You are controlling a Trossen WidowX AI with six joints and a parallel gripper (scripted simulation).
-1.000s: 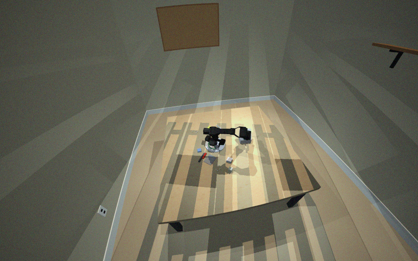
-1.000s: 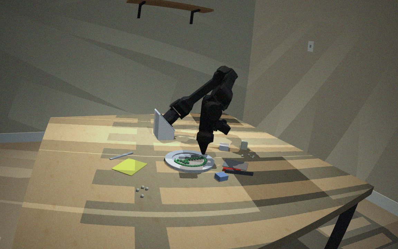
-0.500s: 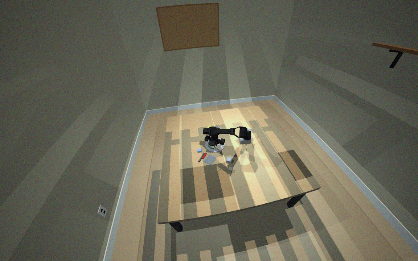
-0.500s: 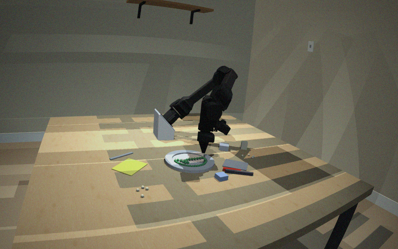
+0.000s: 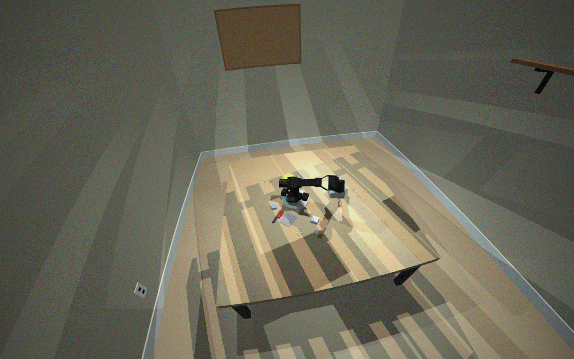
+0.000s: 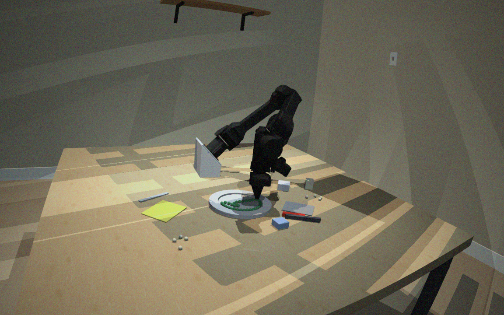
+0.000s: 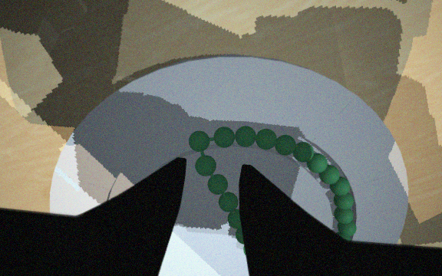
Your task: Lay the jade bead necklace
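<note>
Right now my gripper tip is 20 mm past the round grey bead board, 50 mm to the left of it and 20 mm above it. Also, from my gripper tip: grey plate 80 mm ahead, 110 mm to the left, 20 mm below; blue block 150 mm ahead, 20 mm to the right, 20 mm below; red and black pen 140 mm ahead, 60 mm to the left, 20 mm below.
</note>
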